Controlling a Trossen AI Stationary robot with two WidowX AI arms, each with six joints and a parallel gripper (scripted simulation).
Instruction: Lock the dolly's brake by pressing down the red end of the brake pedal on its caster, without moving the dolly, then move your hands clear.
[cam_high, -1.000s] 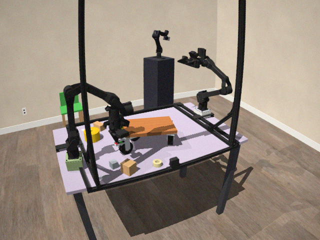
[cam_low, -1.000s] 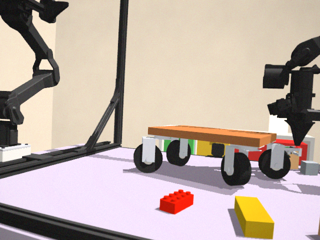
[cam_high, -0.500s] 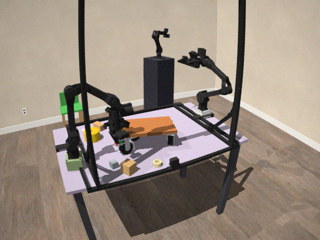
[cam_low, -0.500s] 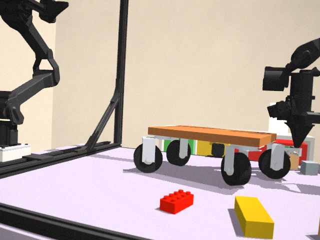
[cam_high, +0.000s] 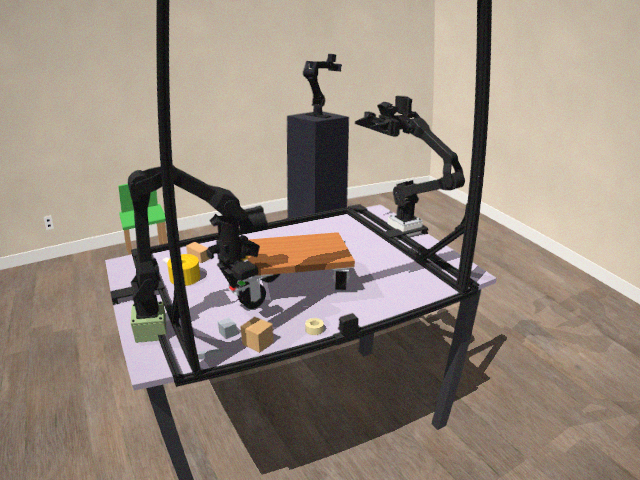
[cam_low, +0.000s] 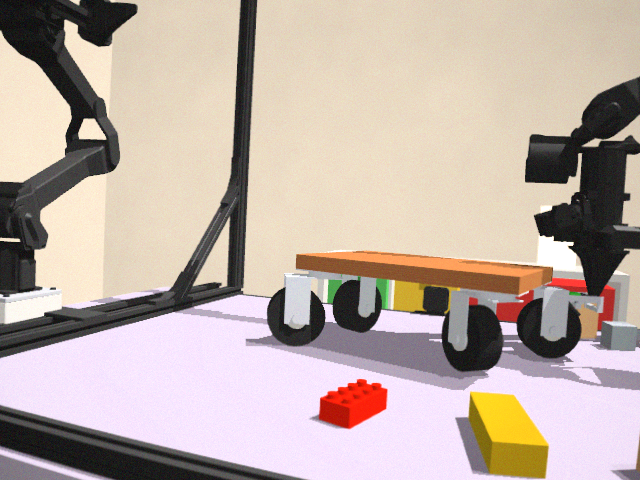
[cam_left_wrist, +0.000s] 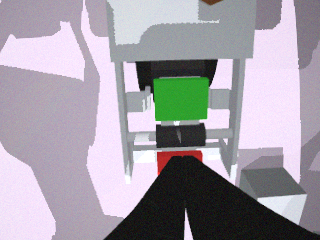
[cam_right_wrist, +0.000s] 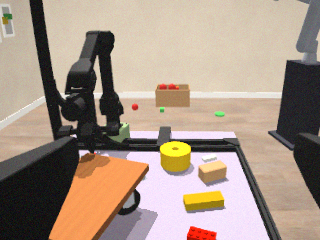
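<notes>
Right now the brake pedal is 10 mm to the right of my left hand and 40 mm below it. Also, from my left hand: cardboard box: 160 mm behind, 40 mm to the left, 90 mm below; yellow cylinder: 280 mm ahead, 30 mm to the left, 90 mm below; grey cube: 80 mm behind, 80 mm to the left, 100 mm below.
</notes>
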